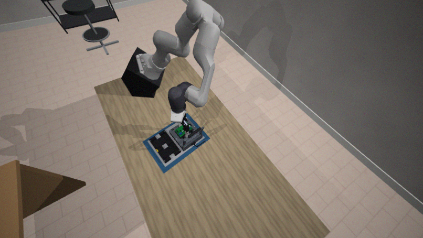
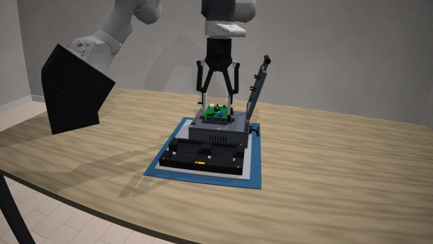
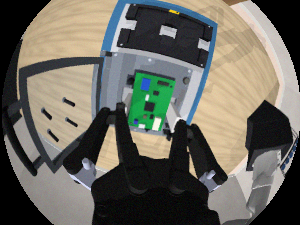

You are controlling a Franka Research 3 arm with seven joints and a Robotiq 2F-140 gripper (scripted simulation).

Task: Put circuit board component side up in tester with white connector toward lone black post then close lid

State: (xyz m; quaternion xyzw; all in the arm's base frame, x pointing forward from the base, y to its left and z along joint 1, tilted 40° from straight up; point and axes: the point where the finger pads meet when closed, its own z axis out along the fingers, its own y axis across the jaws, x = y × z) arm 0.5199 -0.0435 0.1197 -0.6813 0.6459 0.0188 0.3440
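Right now my hand is 20 mm above the green circuit board. Also, from my hand: tester lid 120 mm ahead, 20 mm to the left, 80 mm above.
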